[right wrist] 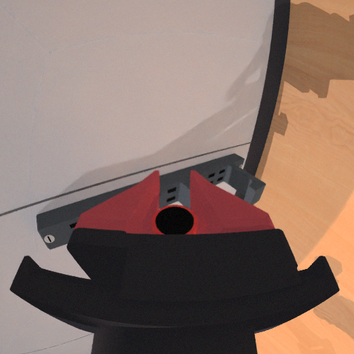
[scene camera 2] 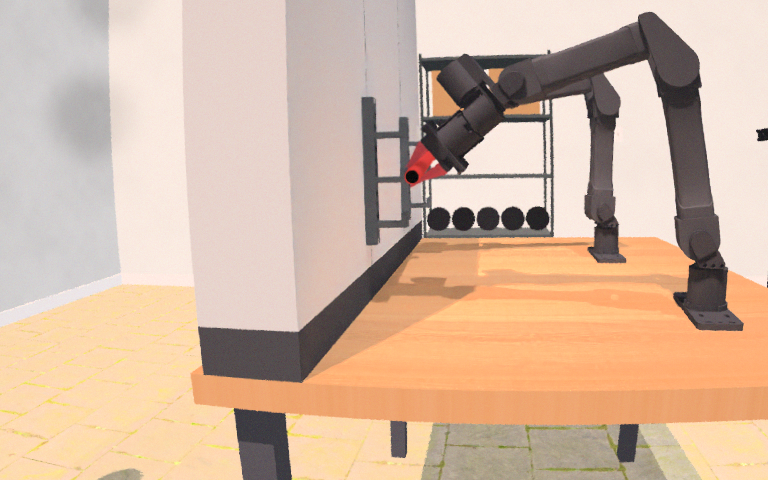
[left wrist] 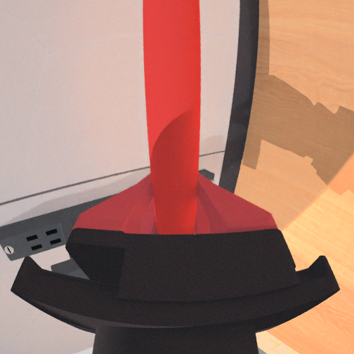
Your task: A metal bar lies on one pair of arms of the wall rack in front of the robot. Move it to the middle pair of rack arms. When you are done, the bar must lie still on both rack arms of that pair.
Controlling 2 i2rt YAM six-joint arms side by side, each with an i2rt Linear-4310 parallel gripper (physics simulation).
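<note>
The red metal bar (scene camera 2: 411,176) (left wrist: 172,80) (right wrist: 174,220) is round, with dark ends. My left gripper (scene camera 2: 416,172) (left wrist: 174,177) is shut on it; in the scene view the bar's near end shows at these fingertips, by the outer end of the near middle rack arm (scene camera 2: 389,179) and about level with it. Whether they touch is unclear. My right gripper (right wrist: 174,177) is shut on the bar near its other end; it is hidden in the scene view. The wall rack has a near upright (scene camera 2: 369,169) (left wrist: 32,237) and a far upright (scene camera 2: 403,127) (right wrist: 60,222), each with arms sticking out.
Upper rack arm (scene camera 2: 387,134) and lower rack arm (scene camera 2: 390,224) lie above and below the middle one. The pale wall (scene camera 2: 334,169) rises behind the rack, with a dark base strip (scene camera 2: 351,316). The wooden table (scene camera 2: 481,350) carries both arm bases. A shelf unit (scene camera 2: 548,147) stands behind.
</note>
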